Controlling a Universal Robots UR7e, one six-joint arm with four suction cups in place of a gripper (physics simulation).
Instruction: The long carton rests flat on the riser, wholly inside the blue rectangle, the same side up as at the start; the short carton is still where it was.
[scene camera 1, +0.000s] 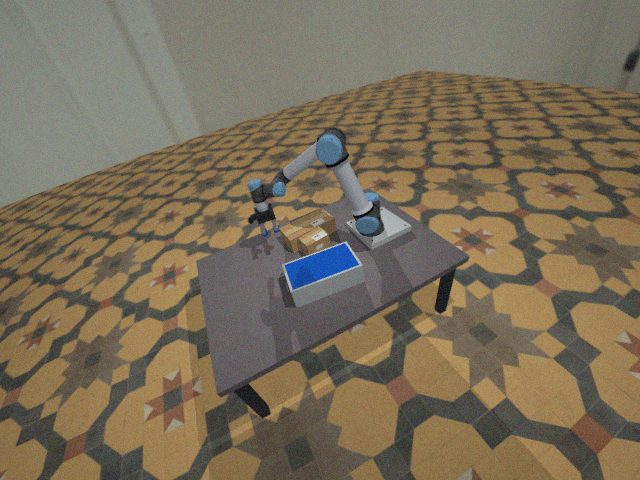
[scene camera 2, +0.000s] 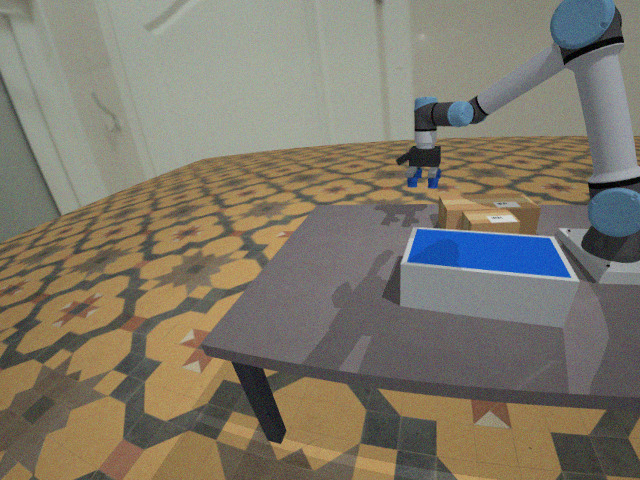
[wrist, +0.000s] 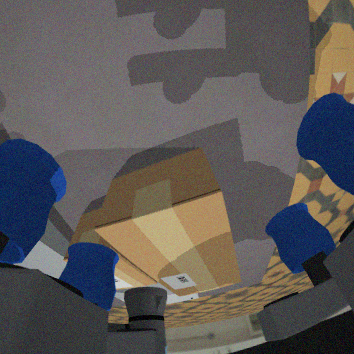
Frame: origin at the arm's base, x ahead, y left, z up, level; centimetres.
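Seen in the pictures: hand at its tool point: (scene camera 1: 269, 226) (scene camera 2: 424, 181) (wrist: 190, 207); arm's base at its link origin: (scene camera 2: 609, 250) (wrist: 145, 293).
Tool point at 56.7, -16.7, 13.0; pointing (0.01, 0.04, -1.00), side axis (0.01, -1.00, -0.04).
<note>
Pixels of each thing's middle, then the offset from my tool point to it, as dx, dy, dz. Level surfaces: height alone.
- long carton at the middle of its body: (wrist: 187, 242) (scene camera 2: 485, 214) (scene camera 1: 308, 229) -22.0, +0.0, -11.3
- short carton at the middle of its body: (wrist: 117, 249) (scene camera 2: 488, 230) (scene camera 1: 314, 242) -22.1, +14.0, -11.3
- grey riser at the middle of its body: (scene camera 2: 480, 271) (wrist: 9, 245) (scene camera 1: 322, 273) -18.8, +39.8, -10.4
- blue rectangle at the middle of its body: (scene camera 2: 483, 249) (scene camera 1: 320, 264) -18.8, +39.8, -4.4
- grey table at its surface level: dz -16.4
The long carton (scene camera 1: 302, 226) (scene camera 2: 457, 205) (wrist: 172, 235) lies flat on the table behind the riser, its white label on top. The short carton (scene camera 1: 314, 241) (scene camera 2: 491, 225) (wrist: 89, 222) sits close along its riser side, also label up; in the wrist view it is partly hidden. The grey riser (scene camera 1: 330, 287) (scene camera 2: 485, 294) carries the blue rectangle (scene camera 1: 325, 264) (scene camera 2: 496, 252), with no carton on it. My gripper (scene camera 1: 270, 231) (scene camera 2: 423, 180) (wrist: 187, 212) is open: its four blue cups hold nothing and hang above the table, off the long carton's left end, higher than the cartons' tops.
The arm's white base plate (scene camera 1: 395, 225) (scene camera 2: 573, 241) stands right of the cartons on the grey table (scene camera 1: 237, 310) (scene camera 2: 310, 289). The table's far edge runs close behind the long carton. Arm shadows fall on the table and the riser's left part.
</note>
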